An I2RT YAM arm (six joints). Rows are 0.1 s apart.
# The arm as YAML. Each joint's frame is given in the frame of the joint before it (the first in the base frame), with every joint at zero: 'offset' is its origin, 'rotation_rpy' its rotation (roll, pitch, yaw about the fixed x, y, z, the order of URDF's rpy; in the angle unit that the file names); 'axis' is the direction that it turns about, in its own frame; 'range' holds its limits. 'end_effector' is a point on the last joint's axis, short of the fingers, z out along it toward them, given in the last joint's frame.
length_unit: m
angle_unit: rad
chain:
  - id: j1
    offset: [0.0, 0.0, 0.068]
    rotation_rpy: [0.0, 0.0, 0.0]
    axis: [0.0, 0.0, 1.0]
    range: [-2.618, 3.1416]
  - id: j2
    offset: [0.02, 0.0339, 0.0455]
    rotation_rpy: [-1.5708, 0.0, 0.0]
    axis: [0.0, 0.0, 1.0]
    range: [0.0, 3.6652]
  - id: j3
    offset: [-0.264, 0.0, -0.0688]
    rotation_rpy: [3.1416, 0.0, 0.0]
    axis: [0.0, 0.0, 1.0]
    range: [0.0, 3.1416]
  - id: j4
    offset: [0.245, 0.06, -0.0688]
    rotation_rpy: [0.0, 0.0, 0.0]
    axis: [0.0, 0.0, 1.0]
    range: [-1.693, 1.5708]
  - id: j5
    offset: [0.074, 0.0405, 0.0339]
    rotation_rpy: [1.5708, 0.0, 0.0]
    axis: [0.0, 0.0, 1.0]
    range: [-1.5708, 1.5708]
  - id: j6
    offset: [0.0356, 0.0, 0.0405]
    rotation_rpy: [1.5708, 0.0, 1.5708]
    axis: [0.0, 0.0, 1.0]
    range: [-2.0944, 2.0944]
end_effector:
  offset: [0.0, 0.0, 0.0]
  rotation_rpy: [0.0, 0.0, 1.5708]
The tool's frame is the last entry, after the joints.
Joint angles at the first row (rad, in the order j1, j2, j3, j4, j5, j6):
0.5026 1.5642 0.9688 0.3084 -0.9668 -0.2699
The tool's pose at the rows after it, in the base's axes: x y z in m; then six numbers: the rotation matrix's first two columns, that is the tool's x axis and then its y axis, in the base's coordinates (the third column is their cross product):
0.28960, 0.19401, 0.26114, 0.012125, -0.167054, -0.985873, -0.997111, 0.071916, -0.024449
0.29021, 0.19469, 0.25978, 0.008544, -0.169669, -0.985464, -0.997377, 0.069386, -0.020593
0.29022, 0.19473, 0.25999, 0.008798, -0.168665, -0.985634, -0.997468, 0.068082, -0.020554
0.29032, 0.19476, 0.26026, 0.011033, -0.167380, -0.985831, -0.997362, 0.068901, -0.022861
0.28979, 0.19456, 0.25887, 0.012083, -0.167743, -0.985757, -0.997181, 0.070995, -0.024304
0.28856, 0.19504, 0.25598, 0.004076, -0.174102, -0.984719, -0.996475, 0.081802, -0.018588
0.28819, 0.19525, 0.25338, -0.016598, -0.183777, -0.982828, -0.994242, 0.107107, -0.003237
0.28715, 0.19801, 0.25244, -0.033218, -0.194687, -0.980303, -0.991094, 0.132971, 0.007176
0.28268, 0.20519, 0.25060, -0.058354, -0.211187, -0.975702, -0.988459, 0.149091, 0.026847
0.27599, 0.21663, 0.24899, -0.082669, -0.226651, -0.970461, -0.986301, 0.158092, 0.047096
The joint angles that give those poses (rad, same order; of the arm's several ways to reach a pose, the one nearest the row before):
0.5060 1.5753 0.9753 0.3035 -0.9680 -0.2714
0.5068 1.5806 0.9771 0.3008 -0.9695 -0.2729
0.5068 1.5806 0.9775 0.3016 -0.9710 -0.2722
0.5068 1.5806 0.9775 0.3046 -0.9703 -0.2718
0.5072 1.5803 0.9711 0.3115 -0.9676 -0.2722
0.5110 1.5799 0.9611 0.3153 -0.9527 -0.2688
0.5137 1.5799 0.9543 0.3138 -0.9256 -0.2554
0.5243 1.5799 0.9543 0.3069 -0.8894 -0.2436
0.5514 1.5799 0.9543 0.2909 -0.8475 -0.2276
0.5926 1.5833 0.9573 0.2795 -0.8001 -0.2050

